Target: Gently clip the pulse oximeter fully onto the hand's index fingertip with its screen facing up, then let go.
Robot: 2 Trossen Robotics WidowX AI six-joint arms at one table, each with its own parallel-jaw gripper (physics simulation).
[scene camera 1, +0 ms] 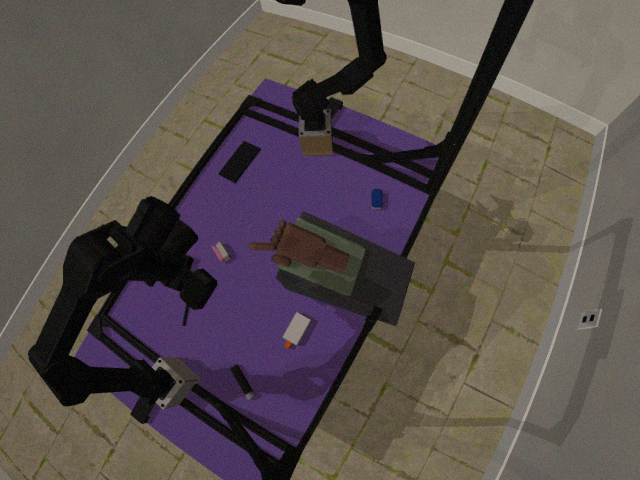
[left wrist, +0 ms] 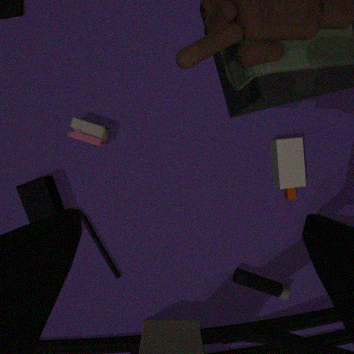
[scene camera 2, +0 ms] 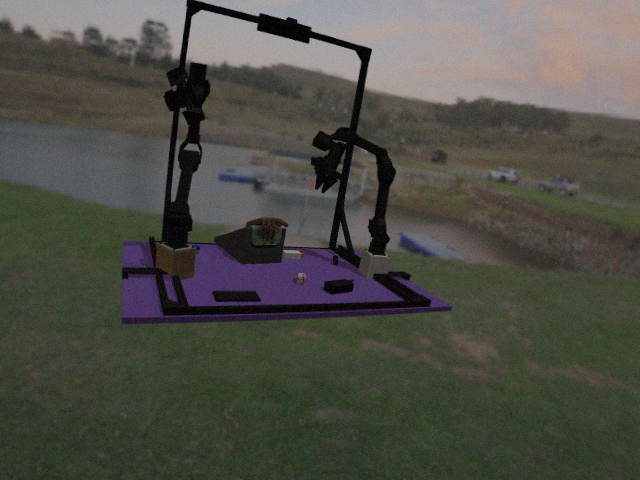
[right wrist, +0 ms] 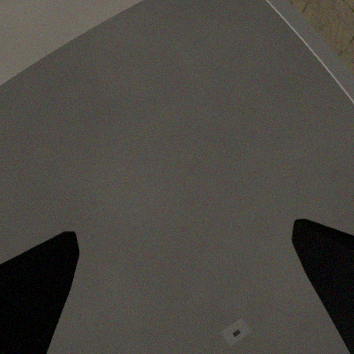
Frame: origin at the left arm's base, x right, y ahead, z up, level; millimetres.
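Seen in the pictures: left gripper, fingertip midpoint: (scene camera 1: 196, 267) (left wrist: 194, 223) (scene camera 2: 319, 191); right gripper, fingertip midpoint: (scene camera 2: 177, 99) (right wrist: 186, 236); left arm's base, link origin: (scene camera 1: 161, 383) (scene camera 2: 376, 253); right arm's base, link origin: (scene camera 1: 314, 122) (scene camera 2: 176, 245).
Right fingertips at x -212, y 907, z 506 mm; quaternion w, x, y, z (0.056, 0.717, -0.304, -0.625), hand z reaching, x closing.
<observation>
Offsets run from my right fingertips to a thing's top centre. "pt": to the spot under its first point.
The small white-and-pink pulse oximeter @(dx +72, dy -527, dz -579 mm) (scene camera 1: 221, 251) (scene camera 2: 301, 278) (left wrist: 89, 131) lies on the purple table, apart from the hand; its screen cannot be made out. The brown hand (scene camera 1: 302, 244) (scene camera 2: 266, 222) (left wrist: 282, 22) rests on a green pad on a dark wedge, its index finger (scene camera 1: 262, 246) (left wrist: 209, 46) extended past the wedge toward the oximeter's side. My left gripper (scene camera 2: 321, 189) (left wrist: 194, 223) is open and empty, high above the table; its fingertips are hidden in scene camera 1. My right gripper (right wrist: 186, 236) is open and empty, raised high and facing a grey wall.
A white box with an orange tab @(dx +399, dy -578, dz -583 mm) (scene camera 1: 297, 328) (left wrist: 291, 162), a black cylinder @(dx +366, dy -780, dz -584 mm) (scene camera 1: 241, 381) (left wrist: 257, 282), a blue block @(dx +360, dy -116, dz -579 mm) (scene camera 1: 376, 198), a black slab @(dx -100, dy -251, dz -603 mm) (scene camera 1: 239, 161) (scene camera 2: 236, 296) and a black box with a thin rod @(dx +0, dy -658, dz -576 mm) (scene camera 2: 338, 285) (left wrist: 40, 199) lie around the wedge @(pt dx +526, dy -331, dz -560 mm) (scene camera 1: 385, 284). Black frame beams edge the table.
</observation>
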